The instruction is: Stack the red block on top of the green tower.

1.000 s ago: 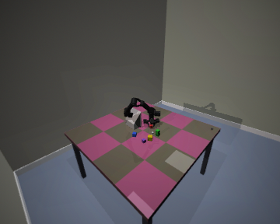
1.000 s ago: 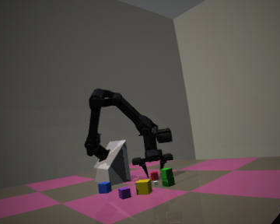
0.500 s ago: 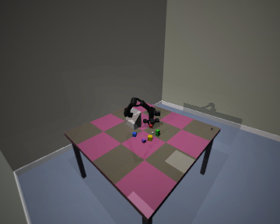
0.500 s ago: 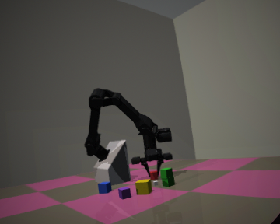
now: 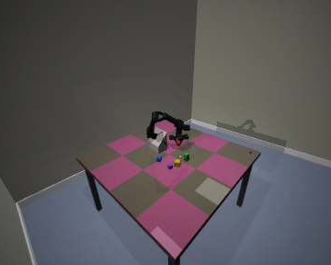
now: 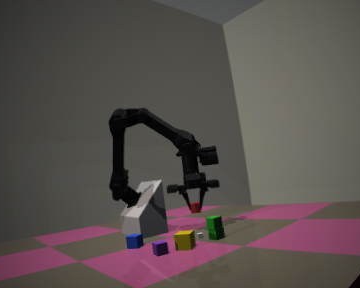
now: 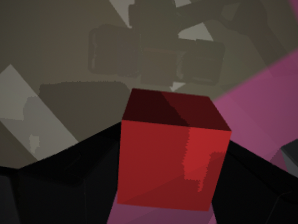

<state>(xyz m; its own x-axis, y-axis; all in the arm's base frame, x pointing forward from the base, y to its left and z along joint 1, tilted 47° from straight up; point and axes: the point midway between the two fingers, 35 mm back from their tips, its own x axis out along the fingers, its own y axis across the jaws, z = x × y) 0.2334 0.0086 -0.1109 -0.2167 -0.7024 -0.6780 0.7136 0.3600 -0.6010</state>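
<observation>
The yellow block lies 20 cm to the right of my gripper tip, 12 cm ahead of it and 5 cm below it. Round my gripper tip: blue block 25 cm to the right, 6 cm below, 5 cm behind; purple block 27 cm to the right, 9 cm ahead, 6 cm below; red block 1 cm above.
</observation>
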